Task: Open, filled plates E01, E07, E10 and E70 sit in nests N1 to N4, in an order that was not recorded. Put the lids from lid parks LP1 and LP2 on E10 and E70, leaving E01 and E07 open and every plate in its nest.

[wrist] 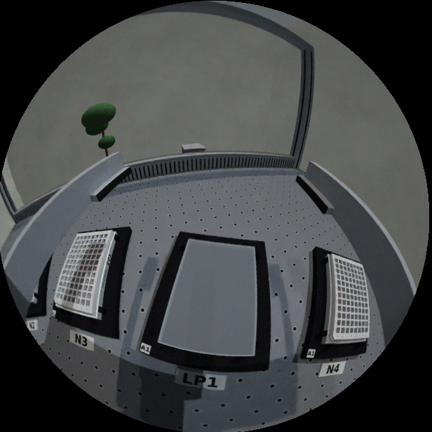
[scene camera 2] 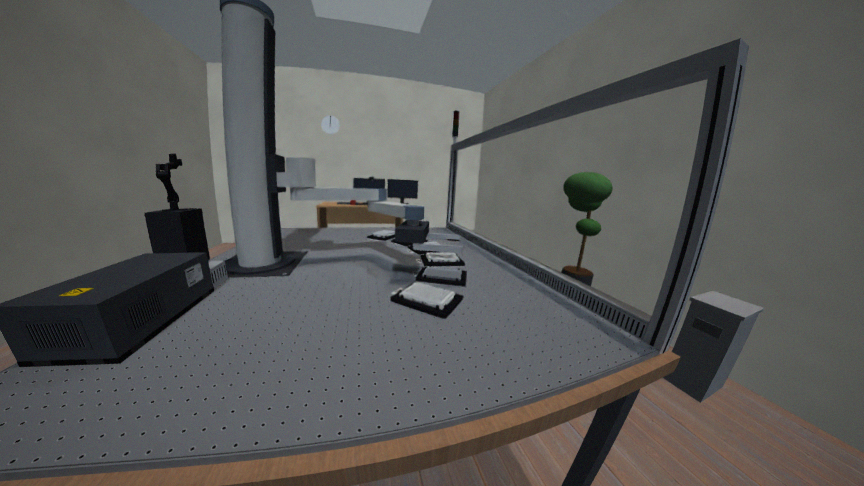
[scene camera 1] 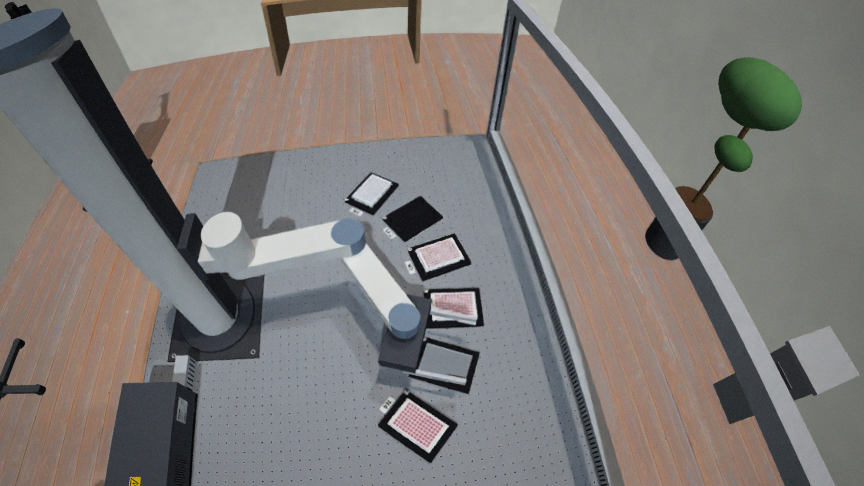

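Where they show: gripper, fingertip midpoint: (scene camera 2: 461,243) (scene camera 1: 471,350); arm's base, link origin: (scene camera 2: 261,265) (scene camera 1: 218,316).
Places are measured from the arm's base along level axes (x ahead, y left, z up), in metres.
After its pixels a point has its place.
Note:
My gripper (scene camera 1: 448,348) (scene camera 2: 439,241) (wrist: 213,157) is open and empty, raised above lid park LP1 (wrist: 263,305). A clear grey lid (scene camera 1: 447,362) @(x 0.669, y -0.218, z 0.030 m) (wrist: 212,295) lies flat in LP1. Lid park LP2 (scene camera 1: 413,218) @(x 0.644, y 0.287, z 0.023 m) is bare black. The N4 plate (scene camera 1: 418,424) @(x 0.569, y -0.376, z 0.039 m) (scene camera 2: 427,294) @(x 0.564, y -0.386, z 0.036 m) (wrist: 349,300) and N3 plate (scene camera 1: 454,305) @(x 0.716, y -0.055, z 0.039 m) (scene camera 2: 442,258) @(x 0.704, y -0.091, z 0.038 m) (wrist: 82,270) sit in their nests, open, with pink wells in scene camera 1. The N2 plate (scene camera 1: 439,253) @(x 0.704, y 0.128, z 0.037 m) is also pink and open. The N1 plate (scene camera 1: 372,189) @(x 0.517, y 0.419, z 0.041 m) (scene camera 2: 383,233) @(x 0.508, y 0.385, z 0.041 m) looks paler, as if lidded. Small print on the N3 plate's side is hard to read.
The arm's column (scene camera 1: 138,199) @(x 0.064, y -0.039, z 0.560 m) (scene camera 2: 247,139) @(x 0.025, y -0.071, z 0.452 m) stands left of the arc of nests. A dark controller box (scene camera 1: 151,432) @(x -0.091, y -0.379, z 0.128 m) (scene camera 2: 108,302) @(x -0.035, y -0.531, z 0.122 m) is near it. A framed guard (scene camera 1: 610,132) @(x 1.004, y -0.002, z 0.597 m) (scene camera 2: 580,108) @(x 1.009, y -0.379, z 0.580 m) runs along the right table edge. N3 and N4 flank LP1 in the wrist view.

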